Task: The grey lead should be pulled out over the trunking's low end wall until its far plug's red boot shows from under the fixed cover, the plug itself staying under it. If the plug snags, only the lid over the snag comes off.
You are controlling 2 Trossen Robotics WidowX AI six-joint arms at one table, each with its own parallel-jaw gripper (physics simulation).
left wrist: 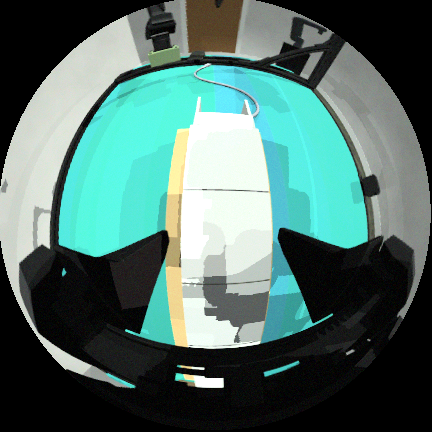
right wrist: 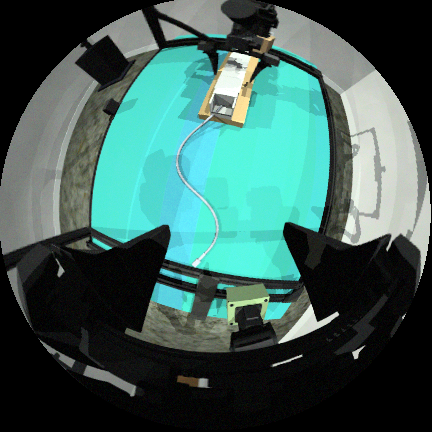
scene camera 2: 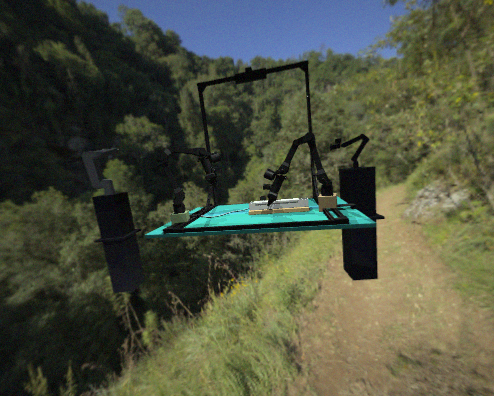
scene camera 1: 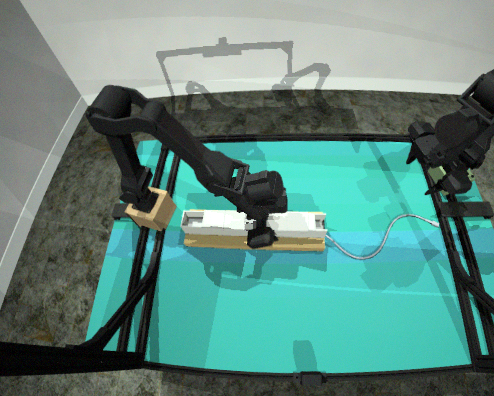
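Seen in the pictures: left gripper, between the fingertips: point(left wrist: 224, 235) point(right wrist: 232, 77) point(scene camera 2: 268, 204) point(scene camera 1: 277, 224); right gripper, between the fingertips: point(right wrist: 228, 229) point(scene camera 2: 216, 187) point(scene camera 1: 416, 178); left arm's base, origin of its link: point(scene camera 2: 327, 194) point(scene camera 1: 145, 201); right arm's base, origin of its link: point(left wrist: 162, 48) point(right wrist: 247, 312) point(scene camera 2: 179, 212) point(scene camera 1: 455, 169).
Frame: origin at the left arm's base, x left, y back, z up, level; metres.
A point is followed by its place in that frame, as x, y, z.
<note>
The white trunking point(scene camera 1: 300, 226) point(scene camera 2: 292, 203) lies on a wooden base point(scene camera 1: 300, 244) @[0.021, -0.450, -0.070] point(right wrist: 240, 118) @[0.123, -0.482, -0.070], its lids point(left wrist: 225, 157) @[0.062, -0.424, -0.018] seated in a row. The grey lead point(scene camera 1: 362, 257) @[0.033, -0.626, -0.087] point(left wrist: 215, 82) @[0.129, -0.690, -0.090] point(right wrist: 178, 165) @[0.047, -0.652, -0.089] leaves its open right end in scene camera 1 and curves over the table to a pale plug point(scene camera 1: 436, 224) @[0.189, -0.843, -0.086] point(right wrist: 197, 261) @[0.195, -0.834, -0.086]. No red boot shows. My left gripper point(left wrist: 224, 235) @[0.049, -0.376, -0.042] point(right wrist: 232, 77) @[0.049, -0.376, -0.042] is open, its fingers at either side above the trunking's middle, holding nothing. My right gripper point(right wrist: 228, 229) @[0.180, -0.690, 0.113] point(scene camera 1: 419, 176) @[0.180, -0.690, 0.113] is open and empty, raised near the right table edge in scene camera 1, apart from the lead.
A tan block point(scene camera 1: 164, 212) @[-0.001, -0.050, -0.041] under the left arm's base stands left of the trunking in scene camera 1. A green block point(right wrist: 247, 295) @[0.334, -0.838, -0.033] is under the right arm's base. Black rails point(scene camera 1: 172, 185) @[0.110, -0.010, -0.077] border the teal table point(scene camera 1: 325, 310) @[-0.131, -0.555, -0.094]. A black overhead frame point(scene camera 2: 204, 120) @[-0.171, -0.960, 0.652] stands behind.
</note>
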